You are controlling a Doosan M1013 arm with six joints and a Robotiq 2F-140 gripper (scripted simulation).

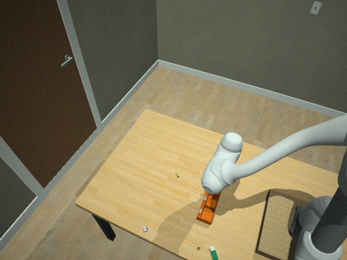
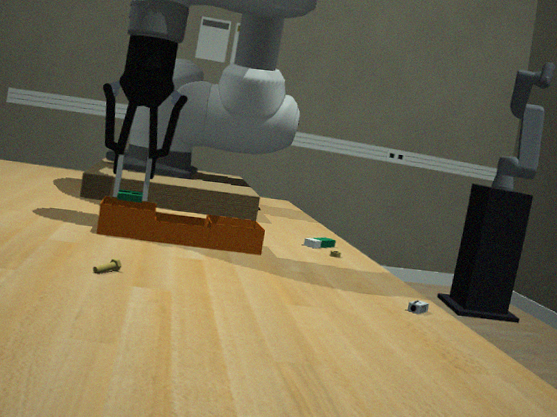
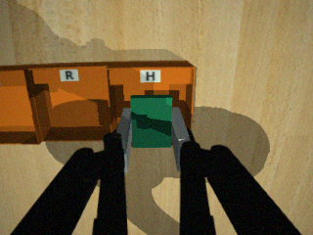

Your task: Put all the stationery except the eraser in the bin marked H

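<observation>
Now: hand 22 cm short of the white sharpener, 41 cm to the right of it and 8 cm above it. The rest, counted from my hand: brass bolt 25 cm ahead, 3 cm to the left, 8 cm below; then orange three-compartment bin 8 cm to the left, 6 cm below; then green flat pad 3 cm below.
</observation>
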